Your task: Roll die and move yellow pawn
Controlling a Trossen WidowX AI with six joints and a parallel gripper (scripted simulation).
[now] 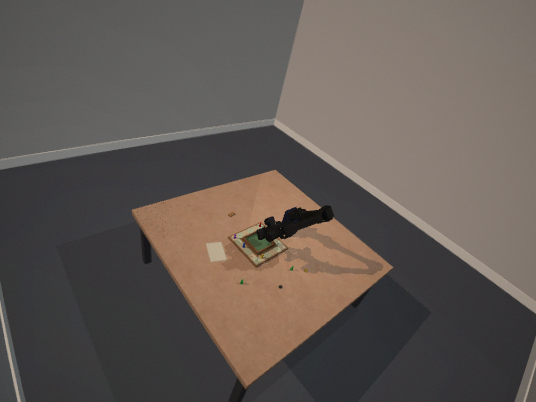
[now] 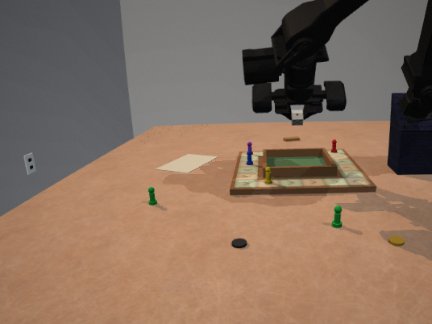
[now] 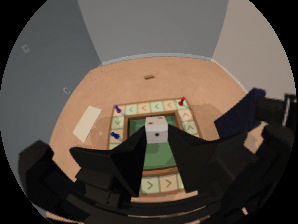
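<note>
Now: gripper tip right at the white die. The rest, counted from my gripper tip: blue pawn 110 mm ahead, 30 mm to the right, 100 mm below; yellow pawn 80 mm ahead, 110 mm to the left, 100 mm below; green tray 120 mm below.
</note>
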